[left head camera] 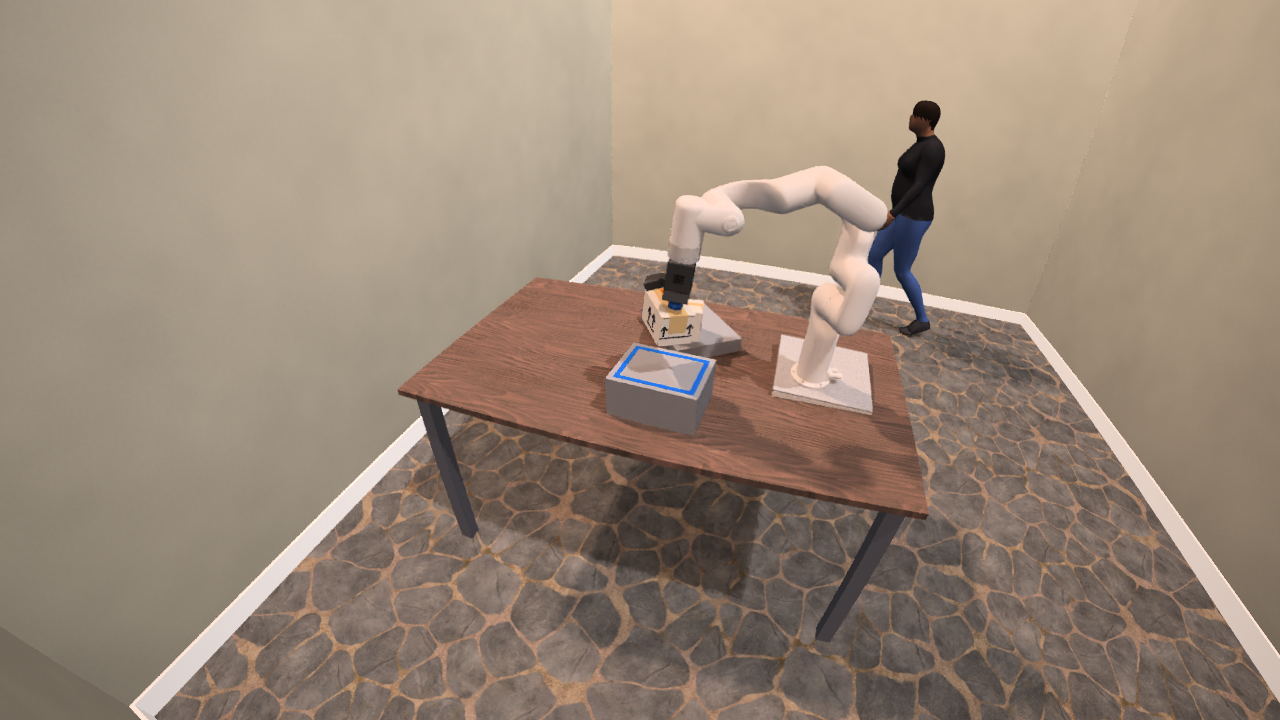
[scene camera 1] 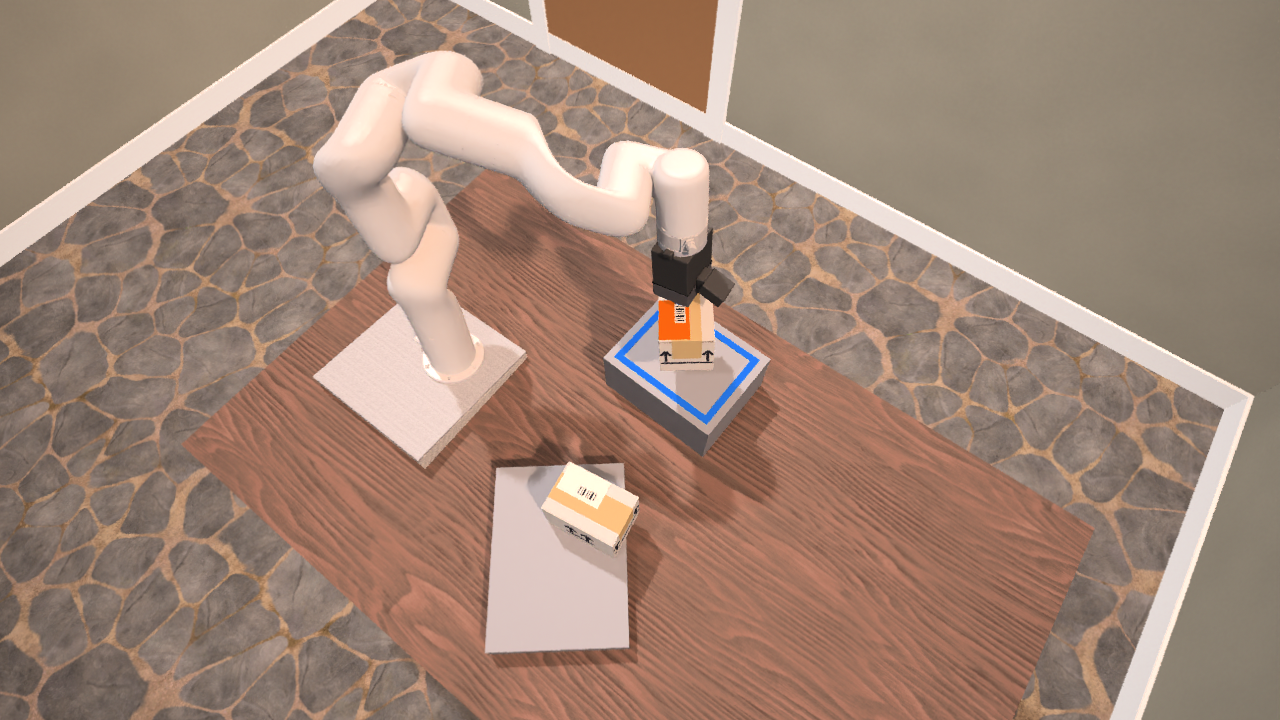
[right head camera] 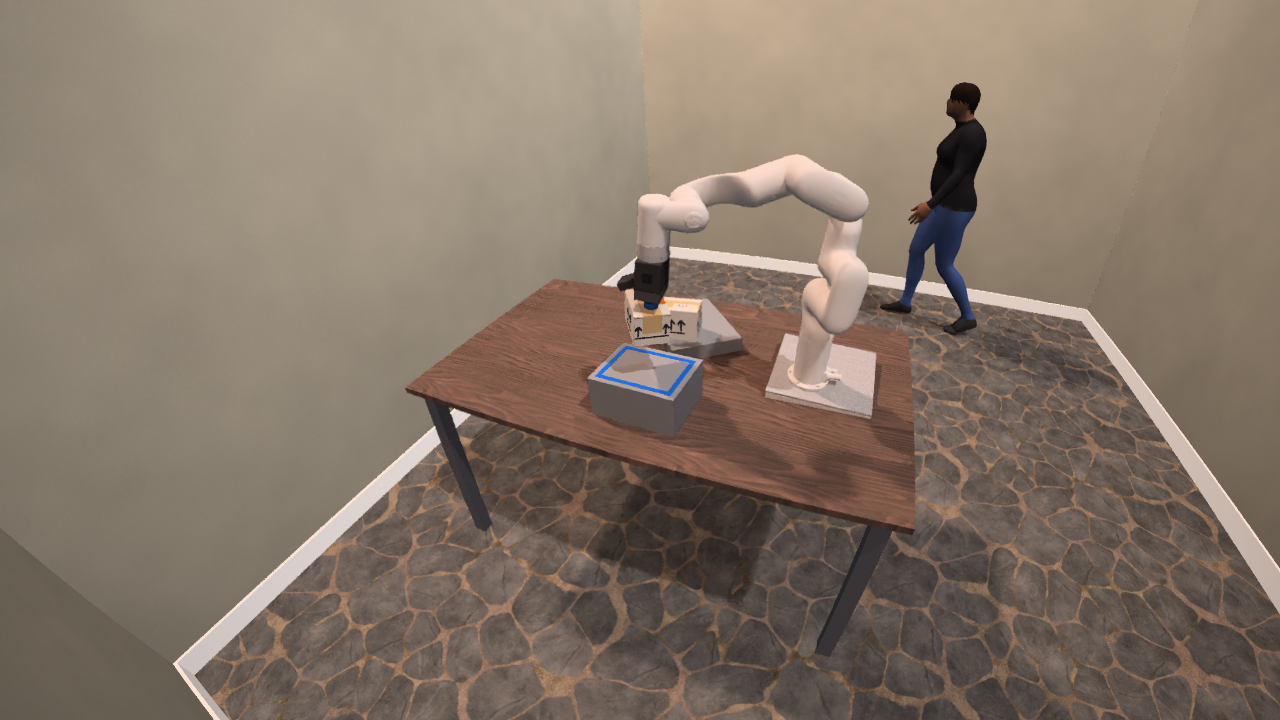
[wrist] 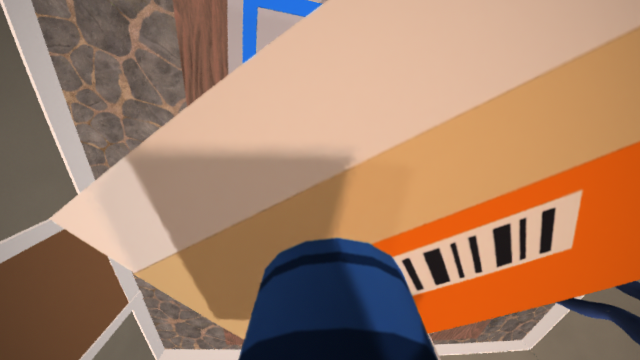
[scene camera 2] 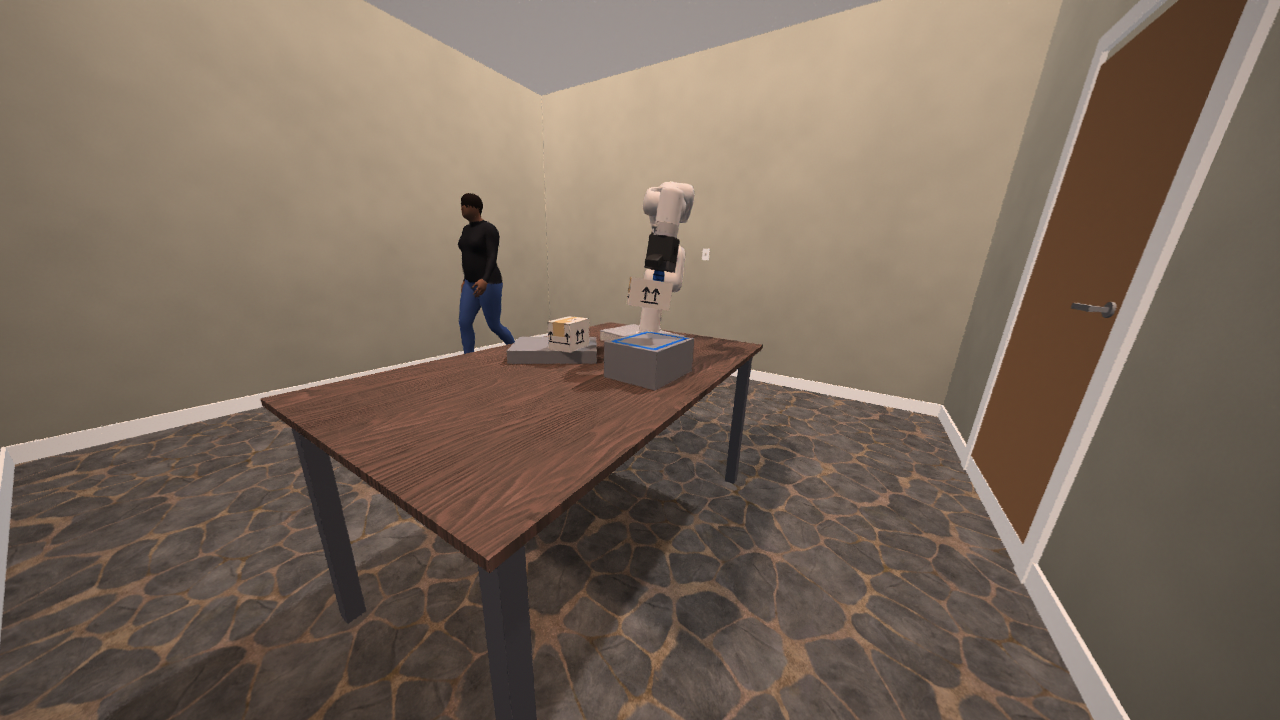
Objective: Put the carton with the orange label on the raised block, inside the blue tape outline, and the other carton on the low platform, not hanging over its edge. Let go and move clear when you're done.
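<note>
My suction cup (left head camera: 674, 305) (right head camera: 650, 304) (scene camera 2: 658, 276) (wrist: 337, 295) is shut on the carton with the orange label (left head camera: 677, 330) (scene camera 1: 675, 329) (scene camera 2: 650, 294) (wrist: 400, 100). The carton hangs upright above the raised block (left head camera: 653, 404) (right head camera: 633, 407) (scene camera 2: 642, 366), with a gap under it in scene camera 2. The blue tape outline (scene camera 1: 731, 391) (wrist: 250, 30) is partly covered by the carton in scene camera 1. The other carton (right head camera: 687, 323) (scene camera 1: 590, 507) (scene camera 2: 568, 334) stands on the low platform (scene camera 1: 554, 600) (scene camera 2: 528, 350); its right corner appears past the platform edge in scene camera 1.
The arm's base plate (left head camera: 850, 386) (scene camera 1: 375, 394) stands on the wooden table (left head camera: 528, 358) (scene camera 1: 859, 555), beside the block and platform. A person (left head camera: 917, 179) (right head camera: 957, 170) (scene camera 2: 480, 250) is beyond the table. A door (scene camera 2: 1092, 268) is at the right in scene camera 2.
</note>
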